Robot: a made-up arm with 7 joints. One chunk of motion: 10 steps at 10 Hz.
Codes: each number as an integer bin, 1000 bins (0 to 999) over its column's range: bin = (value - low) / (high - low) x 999, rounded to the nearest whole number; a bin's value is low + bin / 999 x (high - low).
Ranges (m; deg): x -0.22..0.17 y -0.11..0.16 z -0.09..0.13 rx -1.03..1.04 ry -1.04..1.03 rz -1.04..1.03
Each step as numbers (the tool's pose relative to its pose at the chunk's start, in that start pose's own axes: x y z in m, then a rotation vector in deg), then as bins.
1 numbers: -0.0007 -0.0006 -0.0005 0.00 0.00 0.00
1 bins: 562 405 406 497 502 502
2 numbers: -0.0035 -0.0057 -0.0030 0.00 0.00 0.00
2 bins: 555 386 395 497 502 502
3 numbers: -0.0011 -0.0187 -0.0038 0.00 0.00 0.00
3 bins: 561 338 391 497 502 502
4 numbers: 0.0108 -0.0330 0.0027 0.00 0.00 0.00
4 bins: 591 285 421 497 502 502
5 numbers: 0.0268 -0.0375 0.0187 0.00 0.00 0.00
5 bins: 632 268 494 497 502 502
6 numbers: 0.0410 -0.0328 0.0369 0.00 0.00 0.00
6 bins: 669 286 576 497 502 502
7 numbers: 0.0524 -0.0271 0.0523 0.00 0.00 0.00
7 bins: 698 307 646 497 502 502
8 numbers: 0.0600 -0.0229 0.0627 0.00 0.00 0.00
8 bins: 717 322 693 497 502 502
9 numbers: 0.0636 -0.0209 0.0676 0.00 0.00 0.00
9 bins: 726 330 716 497 502 502
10 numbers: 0.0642 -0.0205 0.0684 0.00 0.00 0.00
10 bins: 728 331 719 497 502 502
